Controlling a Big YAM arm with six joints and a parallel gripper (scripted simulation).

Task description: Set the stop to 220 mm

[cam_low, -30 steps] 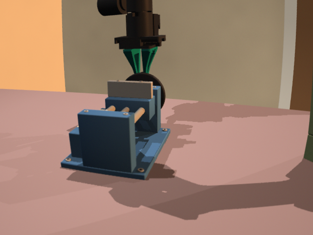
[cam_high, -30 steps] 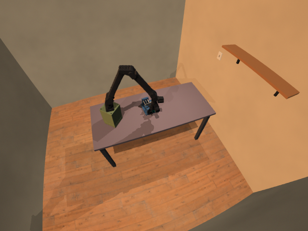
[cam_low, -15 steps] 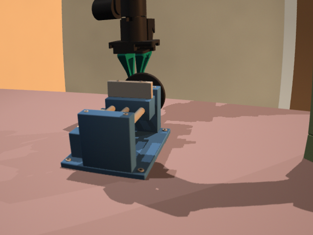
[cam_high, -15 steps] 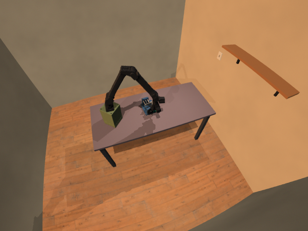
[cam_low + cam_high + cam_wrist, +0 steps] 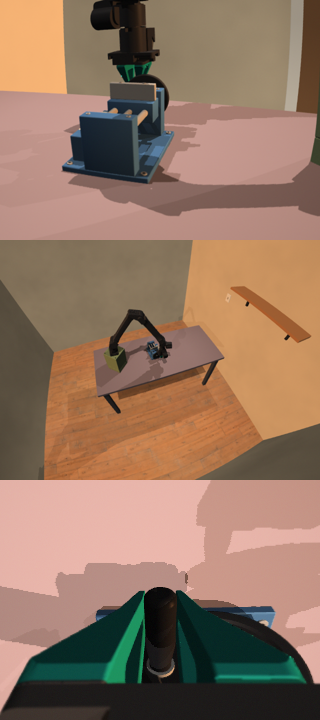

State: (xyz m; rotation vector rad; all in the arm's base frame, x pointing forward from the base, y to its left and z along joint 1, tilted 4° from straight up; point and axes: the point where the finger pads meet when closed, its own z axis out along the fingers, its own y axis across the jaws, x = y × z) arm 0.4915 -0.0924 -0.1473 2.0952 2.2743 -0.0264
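My gripper is now 30 mm past the grey stop plate, 120 mm to the right of it and 20 mm below it. The rest, counted from my hand: black crank handle 10 mm to the left.
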